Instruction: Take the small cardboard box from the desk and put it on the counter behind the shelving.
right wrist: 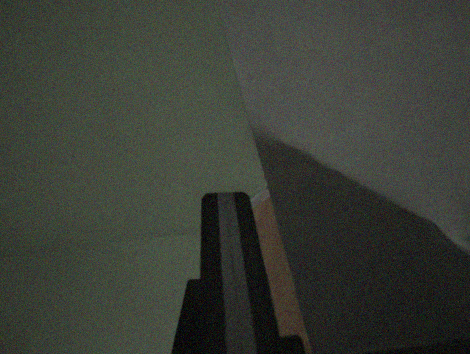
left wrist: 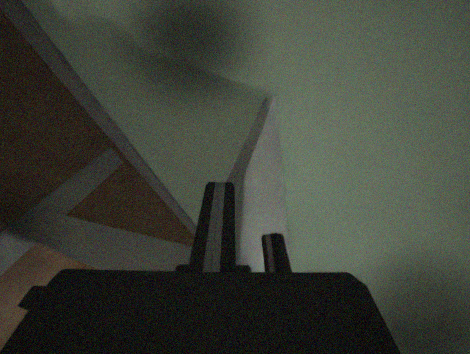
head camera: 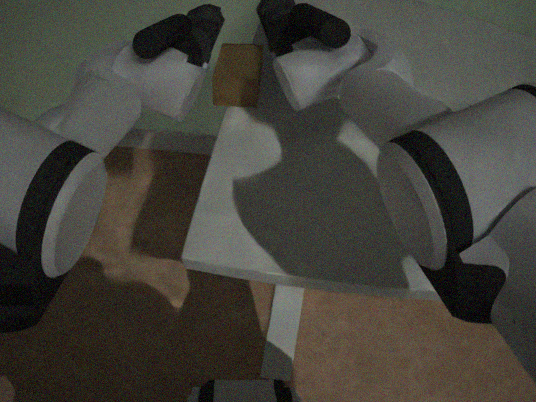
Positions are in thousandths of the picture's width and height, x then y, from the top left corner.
A small cardboard box shows in the head camera view (441, 198); in the right wrist view it is out of frame, in the left wrist view it is out of frame.
